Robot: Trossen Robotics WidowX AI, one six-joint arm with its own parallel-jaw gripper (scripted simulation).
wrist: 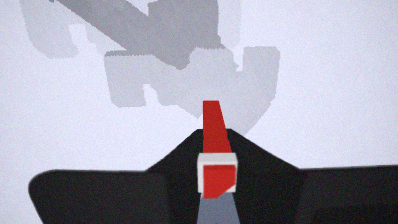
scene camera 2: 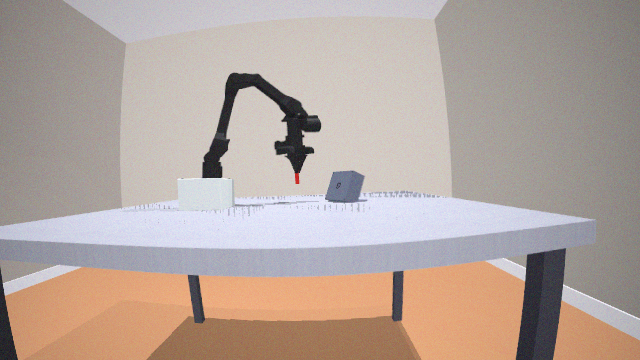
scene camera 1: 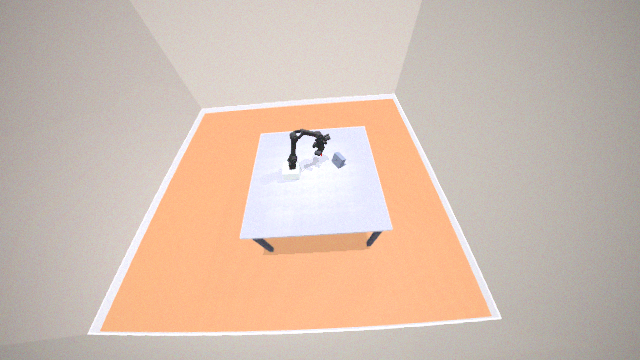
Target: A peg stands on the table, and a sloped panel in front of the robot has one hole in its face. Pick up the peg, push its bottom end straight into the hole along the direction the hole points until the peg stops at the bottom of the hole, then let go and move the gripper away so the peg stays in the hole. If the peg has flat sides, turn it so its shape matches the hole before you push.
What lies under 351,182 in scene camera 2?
A grey sloped panel.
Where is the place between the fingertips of my gripper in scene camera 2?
297,173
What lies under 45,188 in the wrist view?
My gripper.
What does my gripper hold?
A red peg.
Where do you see a red peg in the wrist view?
217,166
